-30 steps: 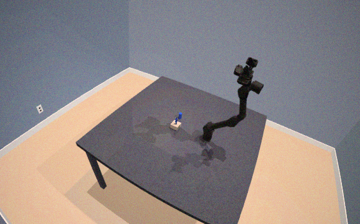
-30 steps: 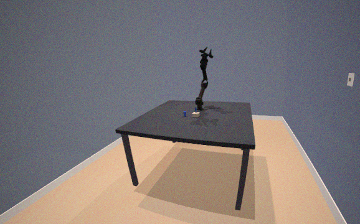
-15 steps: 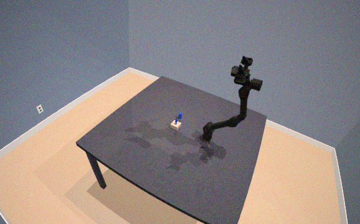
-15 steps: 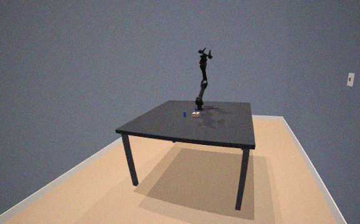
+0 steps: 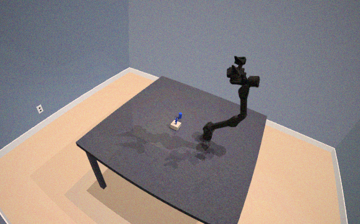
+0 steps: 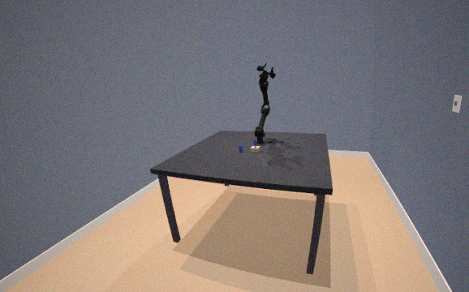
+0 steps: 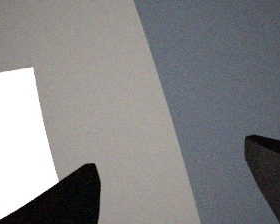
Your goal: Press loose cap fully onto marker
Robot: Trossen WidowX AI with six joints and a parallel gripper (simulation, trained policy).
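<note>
The blue cap lies 35 cm ahead of my gripper tip, 21 cm to the right of it and 72 cm below it. Also, from my gripper tip: holder block: 33 cm ahead, 8 cm to the right, 73 cm below; then blue marker: 33 cm ahead, 8 cm to the right, 66 cm below.
</note>
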